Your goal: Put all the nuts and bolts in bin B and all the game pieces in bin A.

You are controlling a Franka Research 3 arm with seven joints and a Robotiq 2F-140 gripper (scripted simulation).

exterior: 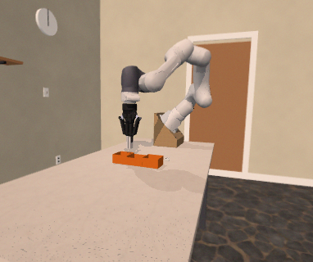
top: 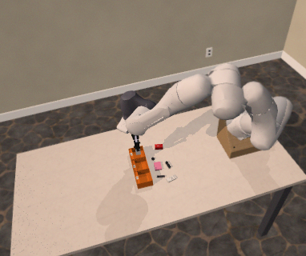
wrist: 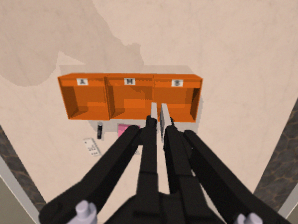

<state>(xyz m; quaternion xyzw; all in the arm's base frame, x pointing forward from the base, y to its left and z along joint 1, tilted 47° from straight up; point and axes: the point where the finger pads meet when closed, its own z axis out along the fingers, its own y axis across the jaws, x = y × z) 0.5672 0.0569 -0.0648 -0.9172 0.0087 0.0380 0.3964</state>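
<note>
Right now the orange bin is 50 mm to the left of my hand and 90 mm below it. Round my hand: pink square 90 mm behind, 60 mm to the left, 100 mm below; then black nut 80 mm behind, 100 mm below; then red piece 140 mm behind, 70 mm to the right, 100 mm below.
</note>
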